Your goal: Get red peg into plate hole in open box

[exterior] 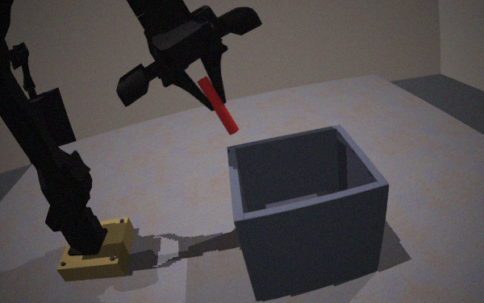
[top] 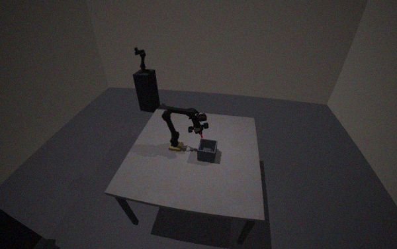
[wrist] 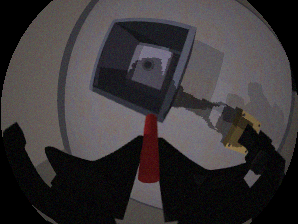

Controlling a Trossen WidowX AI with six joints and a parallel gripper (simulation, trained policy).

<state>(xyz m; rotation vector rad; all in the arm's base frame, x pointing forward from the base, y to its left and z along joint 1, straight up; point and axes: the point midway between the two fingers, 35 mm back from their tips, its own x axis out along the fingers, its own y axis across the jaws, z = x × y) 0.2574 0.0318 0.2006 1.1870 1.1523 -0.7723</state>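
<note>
The pale plate lies 80 mm ahead of my gripper tip, 70 mm to the right of it and 150 mm below it. Round my gripper tip: red peg (right at my gripper tip).
</note>
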